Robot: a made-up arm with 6 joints.
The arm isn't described. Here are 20 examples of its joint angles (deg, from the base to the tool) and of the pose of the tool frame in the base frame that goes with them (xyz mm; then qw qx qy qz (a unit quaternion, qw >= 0)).
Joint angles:
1: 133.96 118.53 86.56 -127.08 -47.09 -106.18
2: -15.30 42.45 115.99 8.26 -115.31 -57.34
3: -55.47 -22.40 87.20 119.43 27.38 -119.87
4: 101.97 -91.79 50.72 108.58 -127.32 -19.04
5: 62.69 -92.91 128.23 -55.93 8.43 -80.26
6: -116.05 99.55 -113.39 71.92 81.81 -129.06
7: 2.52 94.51 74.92 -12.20 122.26 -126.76
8: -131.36 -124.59 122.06 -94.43 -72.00 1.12
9: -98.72 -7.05 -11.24 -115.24 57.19 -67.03
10: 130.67 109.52 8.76 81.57 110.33 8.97
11: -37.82 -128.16 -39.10 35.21 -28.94 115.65
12: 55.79 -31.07 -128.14 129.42 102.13 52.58
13: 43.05 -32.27 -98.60 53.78 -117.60 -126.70
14: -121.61 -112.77 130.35 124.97 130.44 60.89
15: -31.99 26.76 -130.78 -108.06 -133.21 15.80
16: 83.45 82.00 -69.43 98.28 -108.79 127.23
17: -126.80 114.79 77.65 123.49 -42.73 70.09
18: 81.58 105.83 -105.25 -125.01 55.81 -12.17
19: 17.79 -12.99 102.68 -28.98 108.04 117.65
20: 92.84 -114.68 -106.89 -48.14 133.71 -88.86
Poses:
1: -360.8 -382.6 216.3 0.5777 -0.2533 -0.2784 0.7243
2: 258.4 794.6 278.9 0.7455 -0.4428 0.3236 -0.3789
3: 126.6 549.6 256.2 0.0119 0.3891 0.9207 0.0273
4: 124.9 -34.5 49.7 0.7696 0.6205 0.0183 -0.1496
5: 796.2 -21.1 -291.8 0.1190 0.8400 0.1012 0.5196
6: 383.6 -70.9 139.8 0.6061 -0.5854 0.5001 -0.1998
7: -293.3 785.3 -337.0 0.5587 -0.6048 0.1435 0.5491
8: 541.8 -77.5 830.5 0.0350 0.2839 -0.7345 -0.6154
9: 553.5 -364.0 631.5 0.5870 0.5781 0.5644 0.0522
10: 402.0 -561.4 253.3 0.1257 0.0348 -0.4313 -0.8927
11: 221.9 81.2 623.4 0.1295 0.1499 -0.8156 -0.5436
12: 76.8 -26.8 -252.9 0.1152 -0.6746 -0.0392 -0.7281
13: 111.7 -99.2 -266.1 0.1095 -0.0840 0.7460 -0.6515
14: 27.2 -413.5 626.1 0.3479 0.4709 0.1920 0.7876
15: 100.3 215.8 786.1 0.4012 0.8127 0.3700 -0.2042
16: 422.5 177.6 -237.5 0.8649 -0.3342 -0.3393 0.1584
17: 155.4 -41.3 343.1 0.5264 -0.1850 -0.3153 0.7676
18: 14.1 -230.9 -604.6 0.3912 -0.8516 -0.3244 -0.1286
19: 316.3 737.0 529.4 0.6751 0.7253 -0.0174 0.1338
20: 661.2 -546.1 -86.3 0.2187 -0.2474 0.3238 -0.8867
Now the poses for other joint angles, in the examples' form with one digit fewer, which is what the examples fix.
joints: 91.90 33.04 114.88 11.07 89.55 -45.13
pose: -30 217 -687 0.147 0.220 -0.954 0.139
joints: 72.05 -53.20 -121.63 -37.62 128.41 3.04
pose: 705 233 -185 0.225 0.279 0.796 -0.488
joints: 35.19 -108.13 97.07 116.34 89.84 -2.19
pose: 33 564 -41 0.909 -0.310 0.212 0.179
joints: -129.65 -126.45 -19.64 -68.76 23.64 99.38
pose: 752 -272 703 0.428 0.733 -0.219 -0.481
